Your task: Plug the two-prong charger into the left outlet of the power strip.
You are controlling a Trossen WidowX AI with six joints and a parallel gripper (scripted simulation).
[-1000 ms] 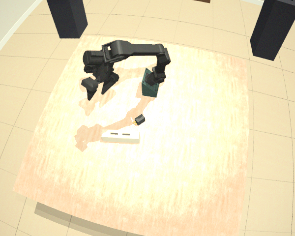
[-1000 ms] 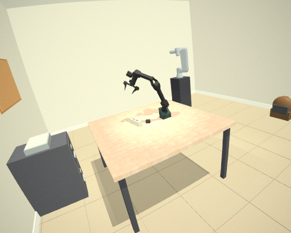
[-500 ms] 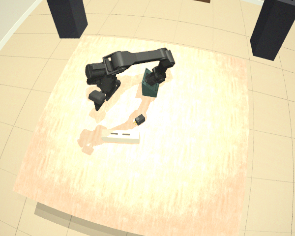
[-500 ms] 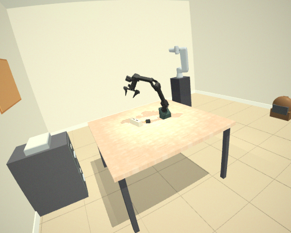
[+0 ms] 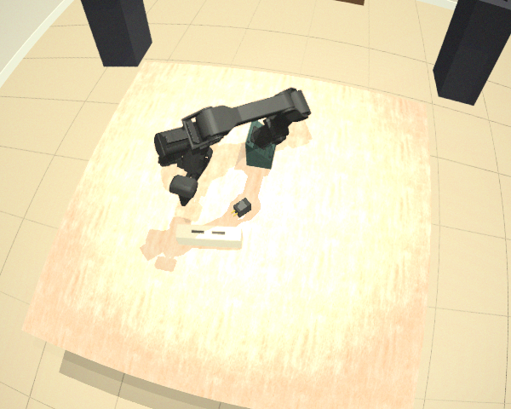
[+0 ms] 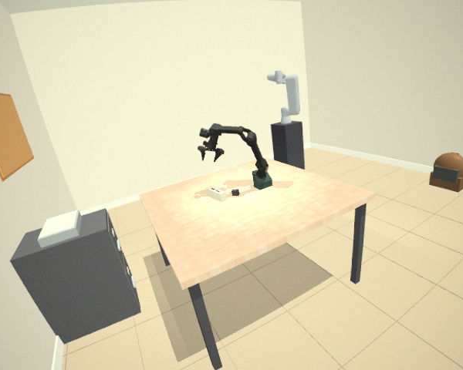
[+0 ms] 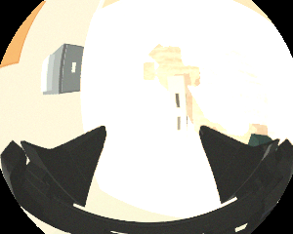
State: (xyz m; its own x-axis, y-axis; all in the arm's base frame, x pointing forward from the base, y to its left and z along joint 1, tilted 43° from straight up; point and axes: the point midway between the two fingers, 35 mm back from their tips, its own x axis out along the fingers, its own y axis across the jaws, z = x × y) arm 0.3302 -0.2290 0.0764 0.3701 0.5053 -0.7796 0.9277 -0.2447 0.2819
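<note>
Right now my gripper tip is 110 mm past the dark grey charger, 100 mm to the right of it and 250 mm above it.
</note>
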